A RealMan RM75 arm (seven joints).
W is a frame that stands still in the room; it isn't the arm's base.
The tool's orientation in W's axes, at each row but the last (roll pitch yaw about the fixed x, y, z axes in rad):
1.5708, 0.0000, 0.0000
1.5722, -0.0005, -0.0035
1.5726, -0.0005, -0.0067
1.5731, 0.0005, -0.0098
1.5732, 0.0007, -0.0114
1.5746, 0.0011, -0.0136
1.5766, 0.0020, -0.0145
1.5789, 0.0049, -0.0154
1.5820, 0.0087, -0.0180
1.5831, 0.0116, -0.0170
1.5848, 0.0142, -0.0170
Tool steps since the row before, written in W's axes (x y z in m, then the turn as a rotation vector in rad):
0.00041, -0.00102, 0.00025, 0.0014, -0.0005, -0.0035
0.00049, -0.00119, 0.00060, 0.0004, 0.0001, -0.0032
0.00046, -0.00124, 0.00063, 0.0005, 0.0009, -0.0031
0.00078, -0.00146, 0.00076, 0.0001, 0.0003, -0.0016
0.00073, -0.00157, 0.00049, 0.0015, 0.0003, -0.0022
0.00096, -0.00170, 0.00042, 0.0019, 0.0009, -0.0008
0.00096, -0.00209, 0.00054, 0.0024, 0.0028, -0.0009
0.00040, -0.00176, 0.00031, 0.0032, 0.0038, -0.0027
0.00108, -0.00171, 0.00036, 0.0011, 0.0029, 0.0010
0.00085, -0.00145, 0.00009, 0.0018, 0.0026, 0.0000
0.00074, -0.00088, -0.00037, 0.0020, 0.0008, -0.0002
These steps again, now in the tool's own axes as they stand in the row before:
0.00041, 0.00025, 0.00102, 0.0014, -0.0035, 0.0005
0.00049, 0.00060, 0.00119, 0.0004, -0.0032, -0.0001
0.00047, 0.00063, 0.00124, 0.0005, -0.0031, -0.0009
0.00079, 0.00076, 0.00145, 0.0001, -0.0016, -0.0003
0.00075, 0.00049, 0.00156, 0.0015, -0.0022, -0.0003
0.00098, 0.00043, 0.00169, 0.0019, -0.0008, -0.0009
0.00099, 0.00055, 0.00207, 0.0024, -0.0009, -0.0028
0.00043, 0.00033, 0.00175, 0.0032, -0.0027, -0.0038
0.00111, 0.00039, 0.00169, 0.0010, 0.0010, -0.0029
0.00087, 0.00012, 0.00143, 0.0018, 0.0000, -0.0026
0.00076, -0.00035, 0.00087, 0.0020, -0.0002, -0.0008

